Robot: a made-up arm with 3 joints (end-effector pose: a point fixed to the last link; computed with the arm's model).
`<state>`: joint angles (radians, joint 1 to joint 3).
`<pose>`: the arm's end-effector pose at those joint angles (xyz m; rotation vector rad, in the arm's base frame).
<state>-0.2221 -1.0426 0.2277</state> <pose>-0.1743 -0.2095 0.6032 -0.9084 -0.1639 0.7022</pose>
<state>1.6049 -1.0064 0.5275</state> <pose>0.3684 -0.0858 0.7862 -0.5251 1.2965 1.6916</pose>
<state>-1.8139 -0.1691 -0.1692</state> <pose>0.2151 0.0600 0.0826 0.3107 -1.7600 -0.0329</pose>
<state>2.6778 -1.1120 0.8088</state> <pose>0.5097 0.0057 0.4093 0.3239 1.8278 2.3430</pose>
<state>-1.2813 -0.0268 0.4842</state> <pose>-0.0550 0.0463 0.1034 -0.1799 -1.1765 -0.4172</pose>
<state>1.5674 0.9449 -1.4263</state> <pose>-0.0094 0.3164 0.7643 0.8053 0.3762 -1.4358</pose>
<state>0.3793 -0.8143 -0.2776</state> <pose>-0.1205 -0.2129 0.7083 -0.2107 0.5589 0.6750</pose>
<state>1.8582 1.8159 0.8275</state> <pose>0.2213 0.3772 0.6869 -1.2024 1.5204 -1.2025</pose>
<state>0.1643 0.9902 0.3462</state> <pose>-0.2673 0.2001 0.5688 0.1986 0.1537 -0.7649</pose>
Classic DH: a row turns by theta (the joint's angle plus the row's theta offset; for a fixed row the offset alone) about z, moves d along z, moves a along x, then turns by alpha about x. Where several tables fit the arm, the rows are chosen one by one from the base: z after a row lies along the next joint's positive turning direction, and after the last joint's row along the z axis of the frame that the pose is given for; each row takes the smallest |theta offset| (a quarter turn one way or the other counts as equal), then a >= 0, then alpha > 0; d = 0 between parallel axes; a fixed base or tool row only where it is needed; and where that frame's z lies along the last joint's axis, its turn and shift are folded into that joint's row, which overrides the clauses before.
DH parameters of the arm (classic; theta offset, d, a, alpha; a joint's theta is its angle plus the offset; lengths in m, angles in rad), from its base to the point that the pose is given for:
base (fixed): 0.2112 0.4951 0.1238 -1.4684
joint 1: -0.6725 0.0136 -0.0607 -1.9034
joint 2: -1.5661 -0.0669 0.009 2.2498
joint 3: -0.1552 0.3297 -0.1003 1.5708
tool (fixed): -1.5708 -0.0155 0 0

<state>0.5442 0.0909 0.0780</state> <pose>-0.2438 -0.0372 0.7148 -0.1521 0.5163 -0.0069</pose>
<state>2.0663 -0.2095 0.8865</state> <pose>0.4079 0.0585 0.8118 -0.8653 1.7605 1.3498</pose>
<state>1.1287 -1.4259 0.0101</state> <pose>0.2932 -0.1461 0.7786 -0.4230 1.1734 1.6124</pose>
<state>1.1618 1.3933 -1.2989</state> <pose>-0.0072 0.3701 0.6527 1.0383 -0.2319 -1.4939</pose>
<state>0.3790 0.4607 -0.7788</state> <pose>-0.2950 0.1156 0.5612 0.9074 0.1430 -0.4629</pose>
